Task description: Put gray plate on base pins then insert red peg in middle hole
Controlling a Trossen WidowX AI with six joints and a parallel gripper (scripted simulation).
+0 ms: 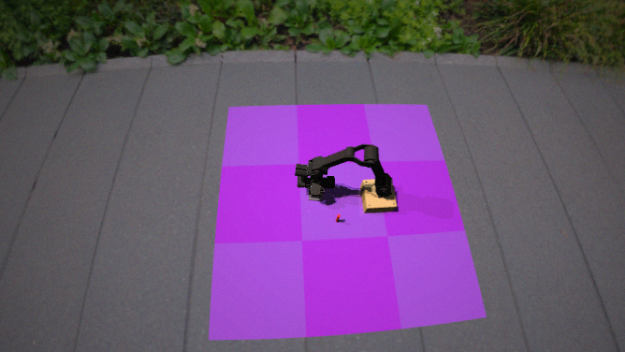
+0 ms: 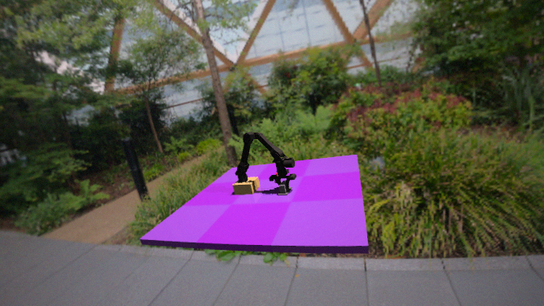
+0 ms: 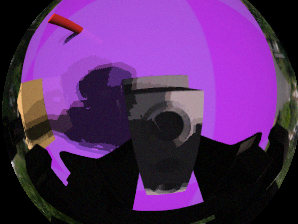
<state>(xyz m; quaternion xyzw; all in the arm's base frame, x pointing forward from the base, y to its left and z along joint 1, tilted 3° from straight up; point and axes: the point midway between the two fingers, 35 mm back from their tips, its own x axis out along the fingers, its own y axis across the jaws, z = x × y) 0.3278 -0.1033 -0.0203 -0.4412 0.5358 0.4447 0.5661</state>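
My gripper tip is 3 cm below the gray plate. From my gripper tip the other things lie so: red peg: 8 cm behind, 19 cm to the left, 2 cm above.
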